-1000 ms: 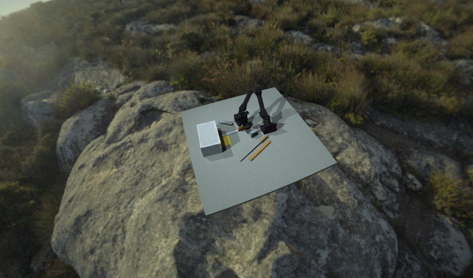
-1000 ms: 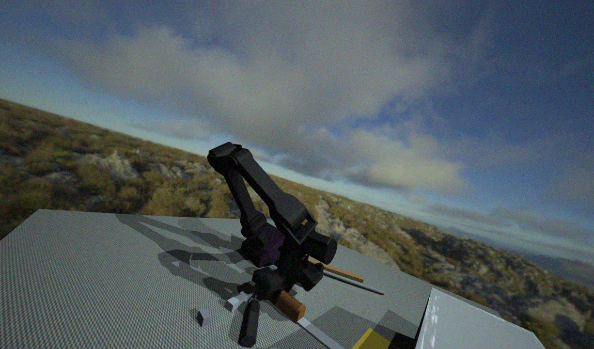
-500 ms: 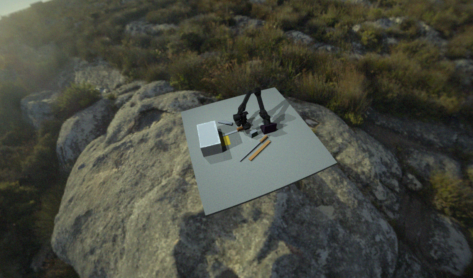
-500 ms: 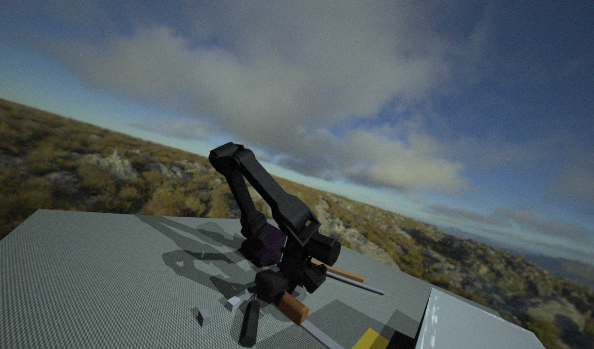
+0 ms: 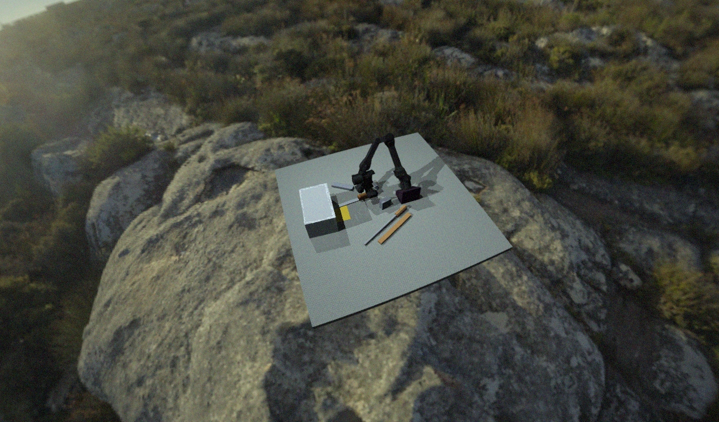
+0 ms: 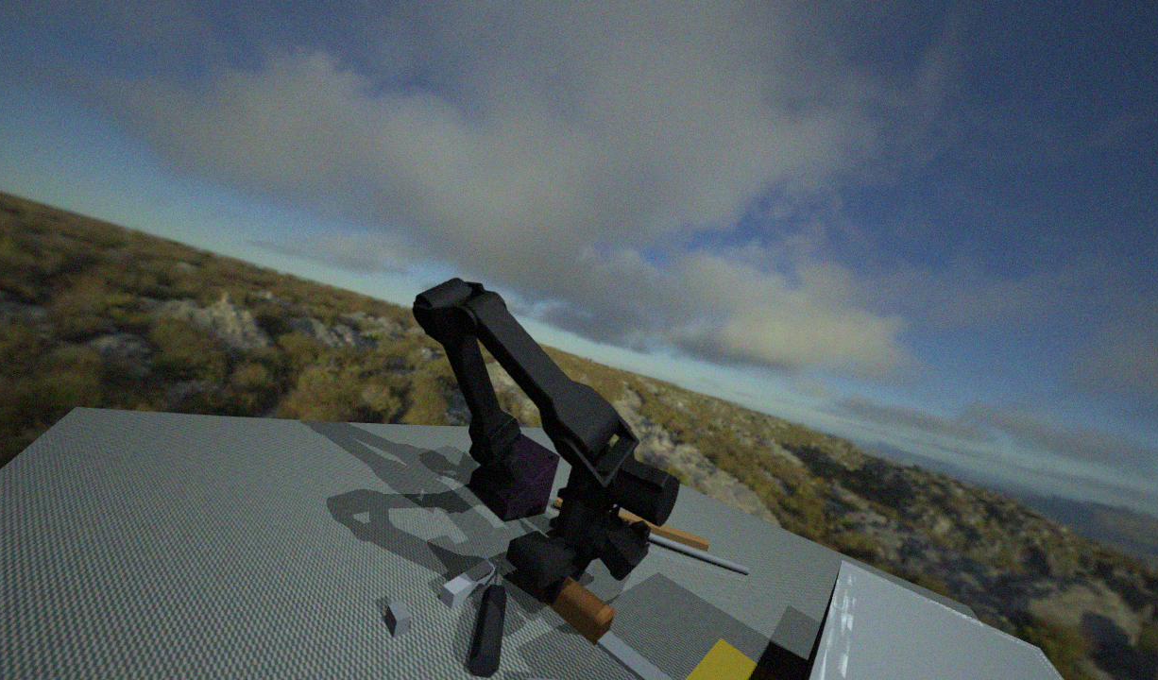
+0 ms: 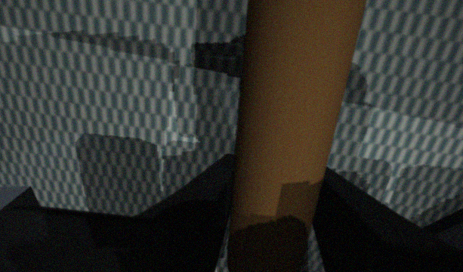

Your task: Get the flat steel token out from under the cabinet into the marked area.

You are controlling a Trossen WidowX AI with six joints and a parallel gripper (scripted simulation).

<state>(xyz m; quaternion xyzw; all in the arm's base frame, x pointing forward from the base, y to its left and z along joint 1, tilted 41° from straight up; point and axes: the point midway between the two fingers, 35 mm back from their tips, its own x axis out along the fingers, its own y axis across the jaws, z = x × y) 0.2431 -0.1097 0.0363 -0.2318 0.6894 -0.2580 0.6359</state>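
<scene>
Right now my gripper tip is 80 mm to the left of the grey bar and 80 mm past it. The rest, counted from my gripper tip: grey block (130 mm to the left, 70 mm behind, 30 mm above); then small grey cube (180 mm to the right, 70 mm behind); then wooden stick (330 mm to the left, 40 mm behind).
</scene>
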